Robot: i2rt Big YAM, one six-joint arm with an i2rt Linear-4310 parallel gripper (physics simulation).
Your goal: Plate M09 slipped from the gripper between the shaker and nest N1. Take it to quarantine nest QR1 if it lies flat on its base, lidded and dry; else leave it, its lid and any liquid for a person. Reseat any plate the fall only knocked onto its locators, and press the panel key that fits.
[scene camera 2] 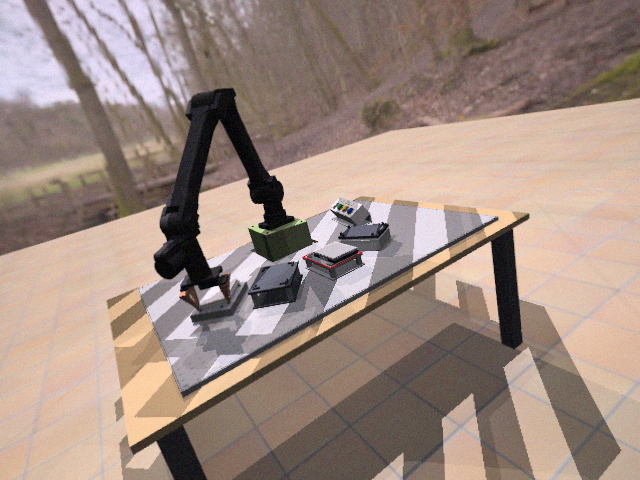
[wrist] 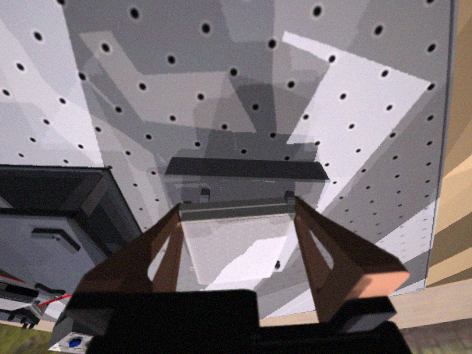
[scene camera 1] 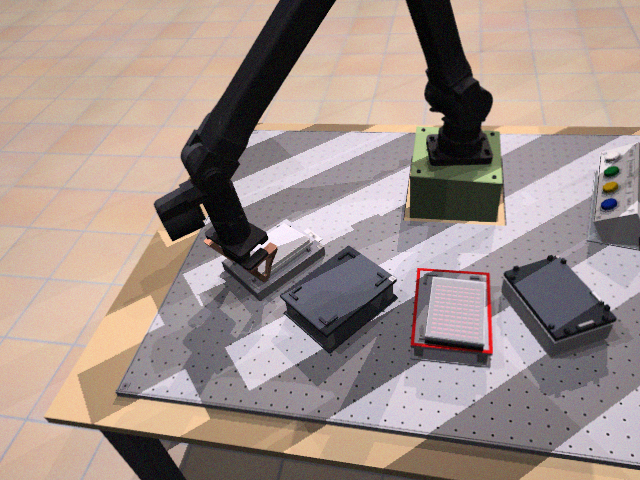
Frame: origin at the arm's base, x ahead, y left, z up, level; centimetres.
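Where they show: gripper, fingertip midpoint: (scene camera 2: 214,305) (wrist: 237,205) (scene camera 1: 250,269); arm's base at its link origin: (scene camera 2: 276,224) (scene camera 1: 458,152).
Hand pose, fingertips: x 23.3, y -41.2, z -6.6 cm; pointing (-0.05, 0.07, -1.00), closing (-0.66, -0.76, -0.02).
Each offset is from my fingertips to the top centre of the thing. "spot": to the spot under its first point.
My gripper (scene camera 1: 248,268) (scene camera 2: 212,304) (wrist: 237,205) is shut on a pale, lidded-looking plate @[dx -4.0, dy +4.0, dz +1.9 cm] (scene camera 1: 289,237) (scene camera 2: 214,294) (wrist: 240,240), one finger on each long side. The plate is at the leftmost grey nest @[dx -4.4, dy +3.7, dz +0.6 cm] (scene camera 1: 292,272) (scene camera 2: 211,314), roughly in line with it; the frames do not show whether it is fully down. A white plate with pink wells @[dx +13.8, dy +35.4, dz +3.5 cm] (scene camera 1: 457,310) (scene camera 2: 337,251) lies base down at the red-outlined nest @[spot: dx +4.1, dy +36.3, dz +1.3 cm] (scene camera 1: 452,270), towards its right side in scene camera 1. I cannot read which plate is M09. Liquid or a loose lid cannot be made out.
A dark block with corner locators @[dx +7.4, dy +16.6, dz +3.1 cm] (scene camera 1: 338,291) (scene camera 2: 273,284) (wrist: 47,250) stands between the two nests. A grey unit with a black knobbed top @[spot: dx +11.7, dy +51.5, dz +2.7 cm] (scene camera 1: 558,294) (scene camera 2: 364,232) stands right of the red outline. The key panel @[dx -13.8, dy +70.4, dz +5.6 cm] (scene camera 1: 620,222) is farther right, beyond the green arm base (scene camera 1: 454,198).
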